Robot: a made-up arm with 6 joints. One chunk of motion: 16 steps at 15 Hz.
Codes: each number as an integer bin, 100 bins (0 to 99) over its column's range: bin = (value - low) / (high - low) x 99, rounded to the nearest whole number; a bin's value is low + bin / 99 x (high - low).
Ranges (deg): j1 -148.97..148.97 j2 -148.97..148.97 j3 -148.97..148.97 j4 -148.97..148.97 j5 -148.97..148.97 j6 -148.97..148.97
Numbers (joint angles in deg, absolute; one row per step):
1: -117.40 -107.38 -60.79 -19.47 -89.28 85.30
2: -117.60 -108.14 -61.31 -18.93 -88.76 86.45
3: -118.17 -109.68 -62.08 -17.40 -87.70 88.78
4: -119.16 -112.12 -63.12 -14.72 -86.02 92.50
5: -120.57 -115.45 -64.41 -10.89 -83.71 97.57
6: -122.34 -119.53 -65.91 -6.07 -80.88 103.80
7: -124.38 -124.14 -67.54 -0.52 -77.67 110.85
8: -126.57 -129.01 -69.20 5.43 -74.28 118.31
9: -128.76 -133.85 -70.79 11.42 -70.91 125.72
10: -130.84 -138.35 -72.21 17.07 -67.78 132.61
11: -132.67 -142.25 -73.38 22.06 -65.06 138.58
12: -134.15 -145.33 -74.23 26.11 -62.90 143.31
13: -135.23 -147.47 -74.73 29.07 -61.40 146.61
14: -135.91 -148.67 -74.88 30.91 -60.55 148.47
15: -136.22 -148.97 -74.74 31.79 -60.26 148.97
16: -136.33 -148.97 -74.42 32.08 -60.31 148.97
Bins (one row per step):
1: 10 14 29 43 20 78
2: 10 14 29 43 20 78
3: 10 13 29 44 20 79
4: 10 12 29 45 21 80
5: 9 11 28 46 22 82
6: 9 10 28 47 23 84
7: 8 8 27 49 24 86
8: 7 7 27 51 25 89
9: 7 5 26 53 26 91
10: 6 4 26 55 27 94
11: 5 2 25 57 28 96
12: 5 1 25 58 29 97
13: 5 0 25 59 29 98
14: 4 0 25 60 29 99
15: 4 0 25 60 29 99
16: 4 0 25 60 29 99

